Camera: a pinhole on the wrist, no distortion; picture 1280 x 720 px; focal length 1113.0 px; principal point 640.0 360.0 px. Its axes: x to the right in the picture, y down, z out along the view. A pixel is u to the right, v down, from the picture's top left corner.
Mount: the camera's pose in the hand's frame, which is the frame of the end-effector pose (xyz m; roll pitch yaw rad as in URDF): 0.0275 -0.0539 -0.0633 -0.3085 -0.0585 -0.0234
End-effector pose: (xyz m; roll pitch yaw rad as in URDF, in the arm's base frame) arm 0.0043 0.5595 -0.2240 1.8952 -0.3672 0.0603
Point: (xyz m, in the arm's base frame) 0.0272 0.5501 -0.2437
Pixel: 518 428
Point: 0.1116 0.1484 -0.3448
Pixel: 717 128
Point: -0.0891 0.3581 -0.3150
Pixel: 66 288
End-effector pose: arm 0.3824 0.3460 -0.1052 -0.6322 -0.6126 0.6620
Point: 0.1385 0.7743 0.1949
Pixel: 1071 671
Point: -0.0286 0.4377 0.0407
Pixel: 337 352
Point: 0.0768 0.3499 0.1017
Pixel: 427 74
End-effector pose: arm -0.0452 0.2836 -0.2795 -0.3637 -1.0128 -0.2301
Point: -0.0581 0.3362 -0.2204
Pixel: 756 647
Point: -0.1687 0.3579 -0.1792
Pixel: 631 175
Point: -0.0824 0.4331 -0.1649
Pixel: 825 648
